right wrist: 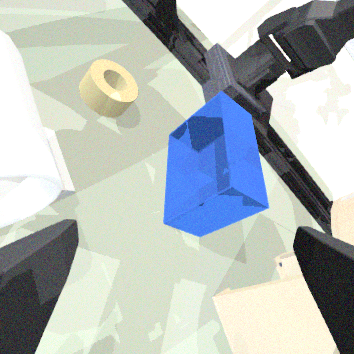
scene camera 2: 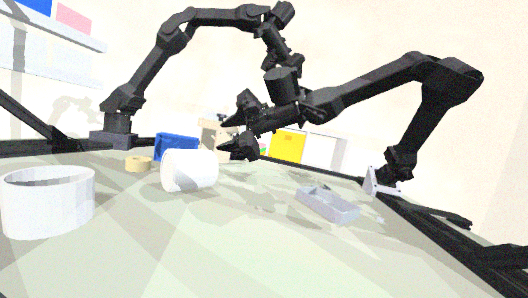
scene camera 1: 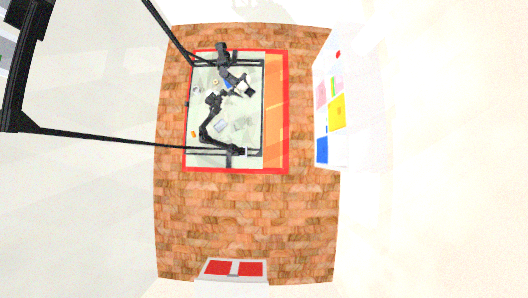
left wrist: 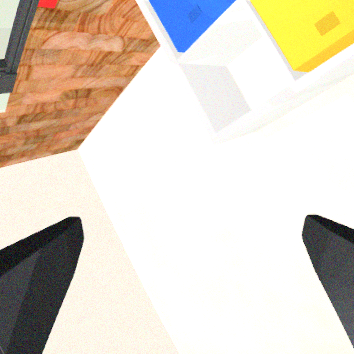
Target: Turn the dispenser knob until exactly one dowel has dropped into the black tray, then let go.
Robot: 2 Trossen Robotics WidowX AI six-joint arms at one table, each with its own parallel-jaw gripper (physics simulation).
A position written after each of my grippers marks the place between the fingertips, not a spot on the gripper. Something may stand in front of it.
Note:
My left gripper (scene camera 2: 294, 75) is open, holding nothing. My right gripper (scene camera 2: 218, 136) is open and holds nothing. Also in view: a white cylinder (scene camera 2: 181, 169). A blue box (scene camera 2: 163, 141) rests on the table.
The blue box shows as well in the right wrist view (right wrist: 213, 175). The white cylinder shows as well in the right wrist view (right wrist: 41, 176). My left gripper also shows in the left wrist view (left wrist: 193, 226). The left wrist view misses the blue box: it is out of frame. The left wrist view does not show the white cylinder: it is out of frame.

